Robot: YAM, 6 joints.
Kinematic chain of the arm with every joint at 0, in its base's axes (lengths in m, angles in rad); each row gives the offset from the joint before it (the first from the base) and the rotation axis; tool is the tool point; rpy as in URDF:
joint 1: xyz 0 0 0.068 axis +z
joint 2: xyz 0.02 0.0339 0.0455 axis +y
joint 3: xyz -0.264 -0.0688 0 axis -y
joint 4: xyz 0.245 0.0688 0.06 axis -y
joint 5: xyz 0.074 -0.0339 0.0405 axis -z
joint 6: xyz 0.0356 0 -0.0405 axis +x
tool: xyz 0 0 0 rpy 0 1.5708 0
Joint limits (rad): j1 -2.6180..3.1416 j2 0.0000..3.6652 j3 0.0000..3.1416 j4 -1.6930..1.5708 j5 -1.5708..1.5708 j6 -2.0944..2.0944
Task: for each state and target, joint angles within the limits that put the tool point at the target. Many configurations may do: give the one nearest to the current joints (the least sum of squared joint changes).
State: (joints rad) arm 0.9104 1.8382 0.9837 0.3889 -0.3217 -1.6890
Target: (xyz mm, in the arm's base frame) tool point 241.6 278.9 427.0
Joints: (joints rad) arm 0.8278 1.5502 1.3729 0.4946 -0.3069 -1.6890
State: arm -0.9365 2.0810 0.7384 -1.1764 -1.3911 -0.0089
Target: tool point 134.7 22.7 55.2
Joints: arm -0.0926 2.1834 0.5178 -1.1628 -1.3954 -0.0089
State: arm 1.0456 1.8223 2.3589 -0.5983 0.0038 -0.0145
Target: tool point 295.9 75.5 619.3
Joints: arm 0.2605 1.7514 2.5256 -0.4782 0.0920 -0.0145
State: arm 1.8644 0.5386 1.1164 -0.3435 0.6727 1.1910
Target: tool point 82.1 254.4 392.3
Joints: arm 1.3421 1.1907 1.1820 -0.2317 0.6765 1.1910
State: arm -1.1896 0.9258 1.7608 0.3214 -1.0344 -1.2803
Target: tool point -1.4 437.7 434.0
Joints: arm -1.4952 0.1547 2.0491 0.4172 -1.0961 -1.2803
